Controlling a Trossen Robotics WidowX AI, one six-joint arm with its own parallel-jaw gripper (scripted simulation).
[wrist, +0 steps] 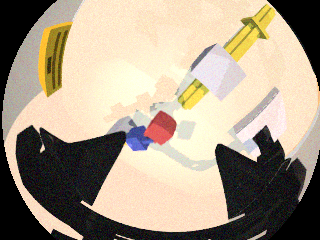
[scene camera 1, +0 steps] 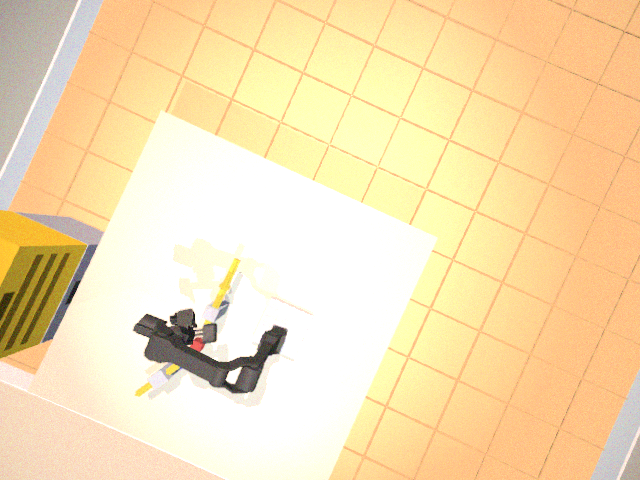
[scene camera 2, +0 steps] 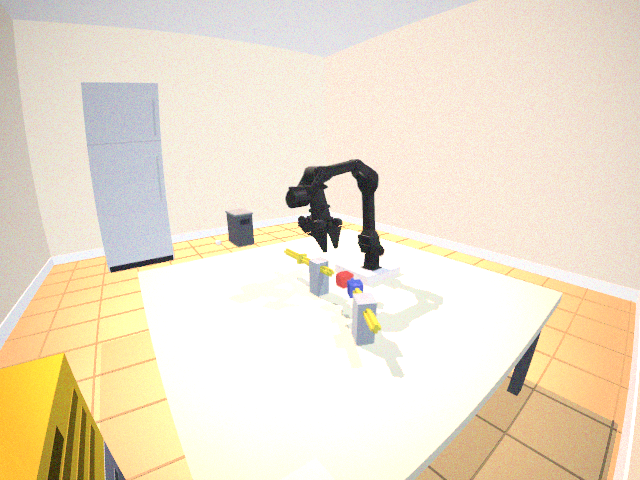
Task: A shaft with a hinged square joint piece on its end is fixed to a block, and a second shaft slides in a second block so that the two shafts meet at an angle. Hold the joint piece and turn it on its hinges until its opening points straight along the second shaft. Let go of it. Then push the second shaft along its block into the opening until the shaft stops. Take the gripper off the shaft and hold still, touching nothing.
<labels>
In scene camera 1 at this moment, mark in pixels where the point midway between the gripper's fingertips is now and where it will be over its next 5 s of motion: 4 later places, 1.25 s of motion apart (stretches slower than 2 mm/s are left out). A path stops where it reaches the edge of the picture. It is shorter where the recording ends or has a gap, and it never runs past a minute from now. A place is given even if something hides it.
The gripper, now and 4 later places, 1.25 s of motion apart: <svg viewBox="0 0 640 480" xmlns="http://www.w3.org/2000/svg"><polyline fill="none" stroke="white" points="194,336 206,297 234,266 235,265 234,270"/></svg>
</labels>
